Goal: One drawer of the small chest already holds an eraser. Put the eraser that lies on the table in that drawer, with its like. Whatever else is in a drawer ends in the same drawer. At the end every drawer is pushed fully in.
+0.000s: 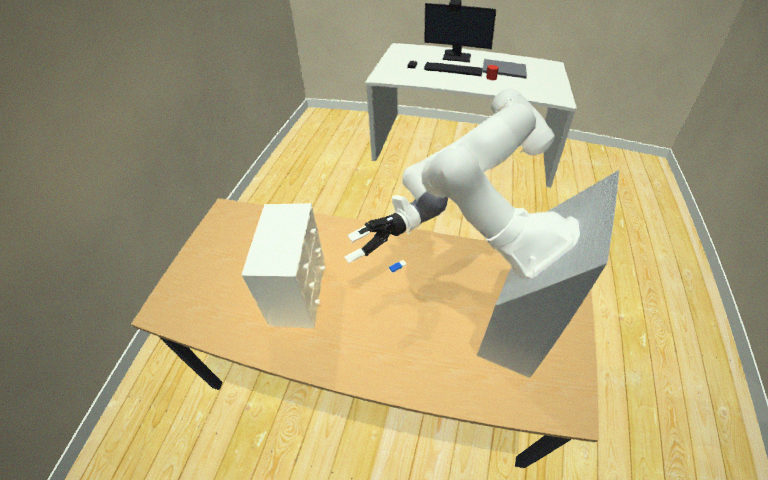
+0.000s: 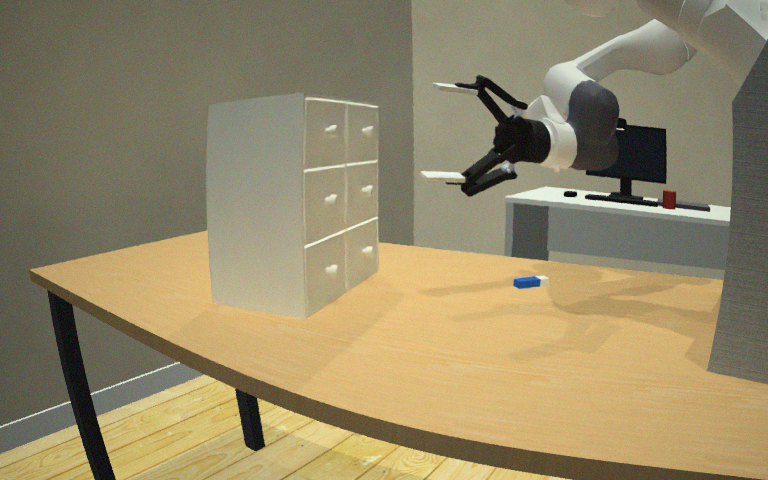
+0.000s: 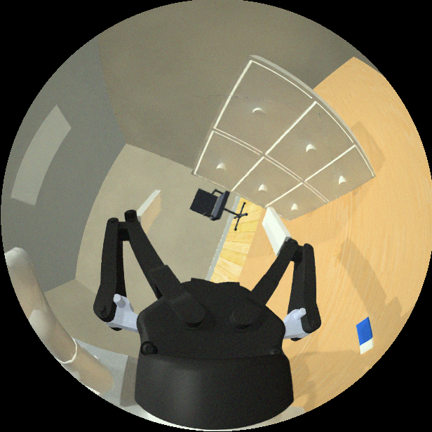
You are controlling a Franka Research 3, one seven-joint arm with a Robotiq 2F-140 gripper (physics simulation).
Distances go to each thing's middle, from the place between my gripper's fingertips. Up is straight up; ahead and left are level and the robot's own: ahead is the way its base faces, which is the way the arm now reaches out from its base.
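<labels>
I can see the small white chest (image 2: 255, 167), and it's 10 mm to the right of my hand, 220 mm ahead of it and 100 mm below it.
</labels>
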